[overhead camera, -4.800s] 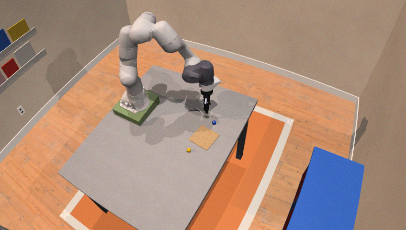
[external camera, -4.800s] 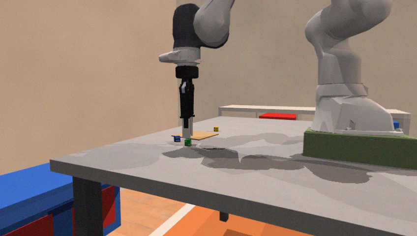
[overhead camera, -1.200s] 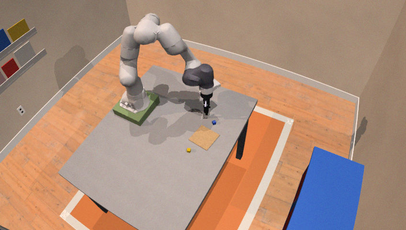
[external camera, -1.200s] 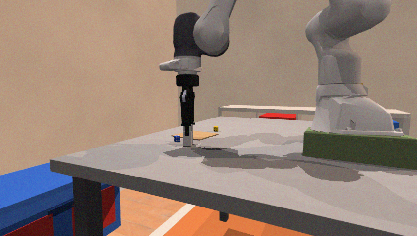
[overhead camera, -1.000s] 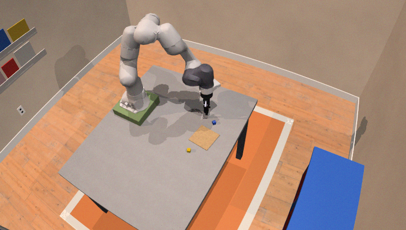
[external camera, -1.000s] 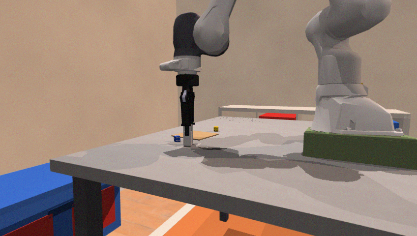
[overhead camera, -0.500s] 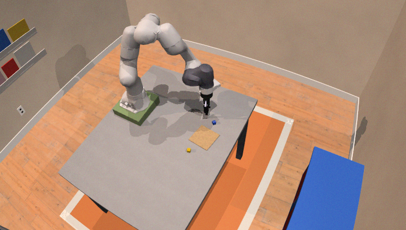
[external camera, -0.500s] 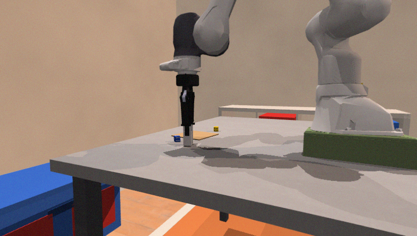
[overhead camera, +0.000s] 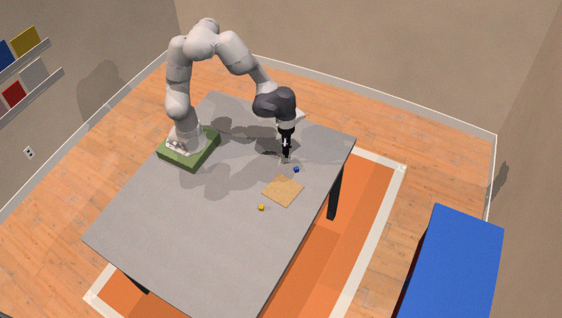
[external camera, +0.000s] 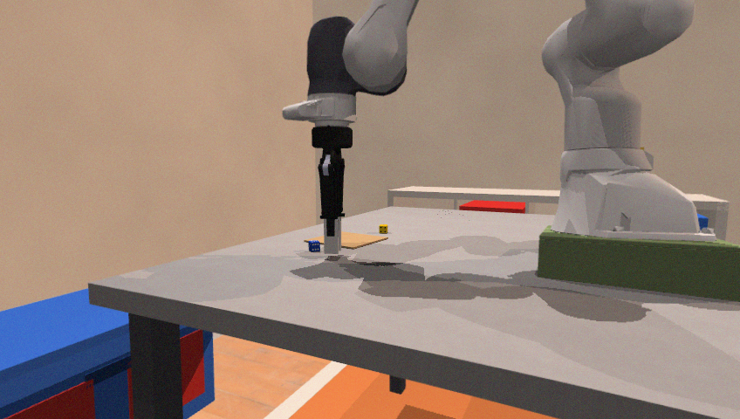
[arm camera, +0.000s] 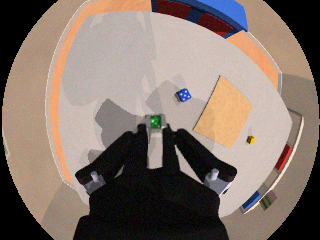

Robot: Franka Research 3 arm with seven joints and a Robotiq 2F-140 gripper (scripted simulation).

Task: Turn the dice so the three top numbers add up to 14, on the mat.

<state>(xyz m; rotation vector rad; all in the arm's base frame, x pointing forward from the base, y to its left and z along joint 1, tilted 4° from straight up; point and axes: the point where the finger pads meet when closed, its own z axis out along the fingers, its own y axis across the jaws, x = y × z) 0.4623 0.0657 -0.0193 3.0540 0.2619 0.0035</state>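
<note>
Right now my hand is 170 mm to the left of the tan mat, 40 mm above it and 30 mm short of it. From my hand the other things lie so: yellow die 290 mm to the right, 30 mm below, 20 mm behind; blue die 60 mm ahead, 50 mm to the right, 30 mm below; green die 20 mm below.
</note>
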